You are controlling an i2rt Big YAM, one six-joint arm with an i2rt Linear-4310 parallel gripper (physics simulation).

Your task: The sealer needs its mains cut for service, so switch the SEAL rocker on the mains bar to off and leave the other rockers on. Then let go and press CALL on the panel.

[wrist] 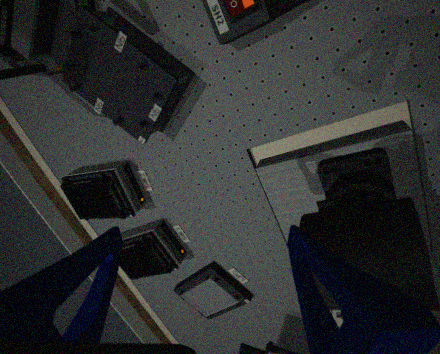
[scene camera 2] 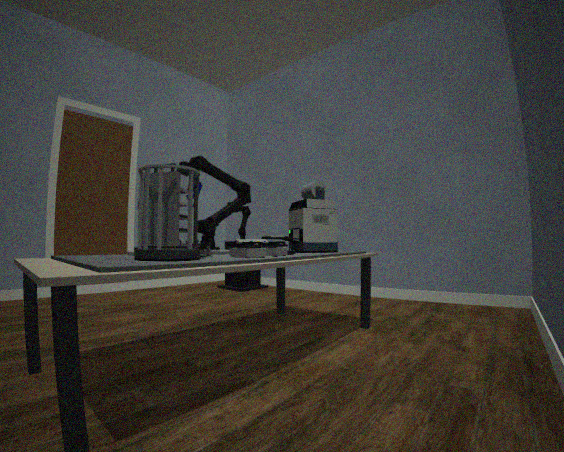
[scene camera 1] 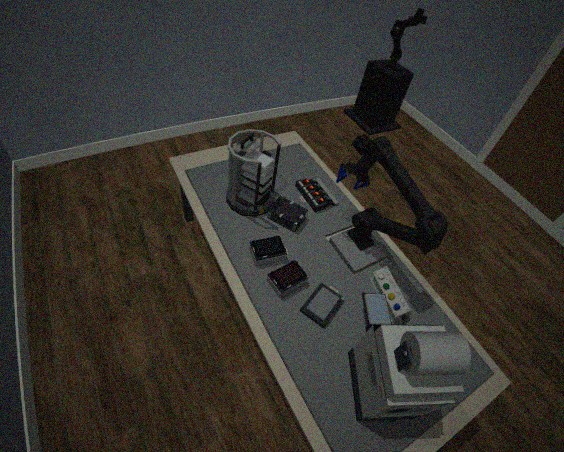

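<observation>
The mains bar (scene camera 1: 313, 194) (wrist: 252, 21) lies near the table's arm-side edge, with several orange-lit rockers in scene camera 1. In the wrist view its end with an SH2 label and one red-orange rocker shows at the top; the SEAL label cannot be read. The panel (scene camera 1: 389, 291) is a white strip with white, green, yellow and blue buttons, farther along that edge; the CALL label cannot be read. My gripper (scene camera 1: 350, 183) (wrist: 205, 234) is open and empty, above and beside the bar, toward the arm-side edge, not touching it.
A round rack (scene camera 2: 167, 254) stands beside a dark tray (scene camera 1: 287, 214) (wrist: 125, 75) near the bar. Two dark boxes (scene camera 1: 268, 248) (scene camera 1: 287, 277) and a frame (scene camera 1: 313, 319) (wrist: 196, 276) lie mid-table. A white machine (scene camera 2: 312, 227) with a roll stands beyond the panel. Another arm stands on a pedestal (scene camera 1: 385, 92).
</observation>
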